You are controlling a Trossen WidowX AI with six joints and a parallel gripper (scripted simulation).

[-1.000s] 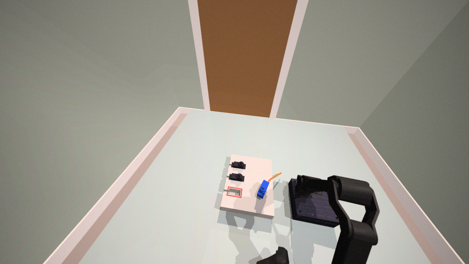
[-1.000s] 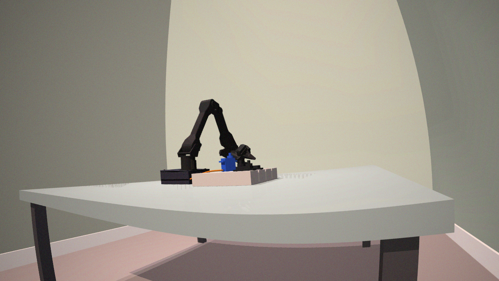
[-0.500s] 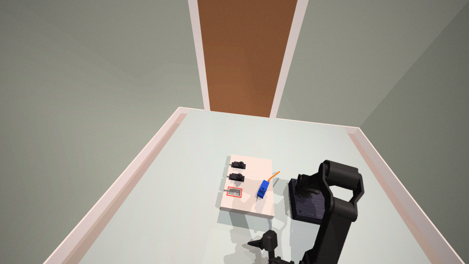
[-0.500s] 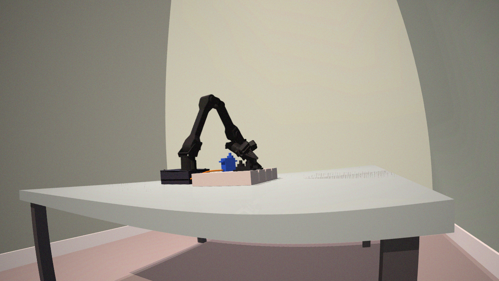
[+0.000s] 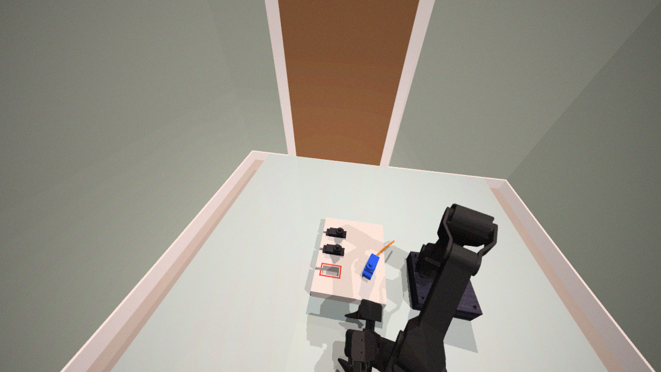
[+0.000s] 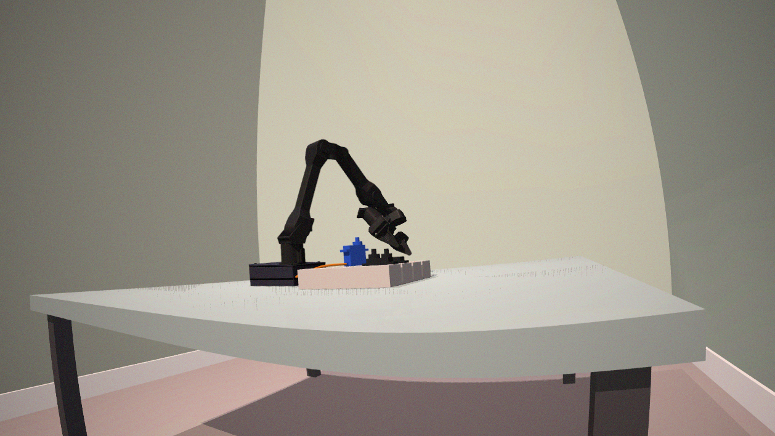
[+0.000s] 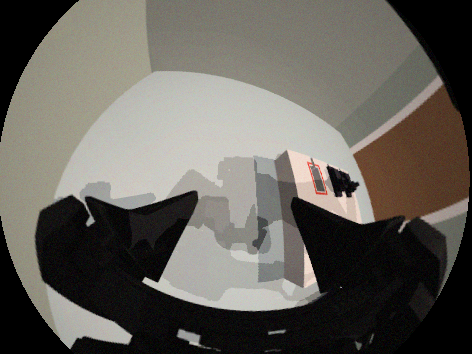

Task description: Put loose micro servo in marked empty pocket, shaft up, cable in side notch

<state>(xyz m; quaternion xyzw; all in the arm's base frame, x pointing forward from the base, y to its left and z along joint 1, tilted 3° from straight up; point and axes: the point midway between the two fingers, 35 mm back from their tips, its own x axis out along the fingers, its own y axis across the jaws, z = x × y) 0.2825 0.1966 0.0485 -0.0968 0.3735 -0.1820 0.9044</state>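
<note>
The pale deck is 10 cm behind my gripper tip, 24 cm to the right of it and 6 cm below it.
</note>
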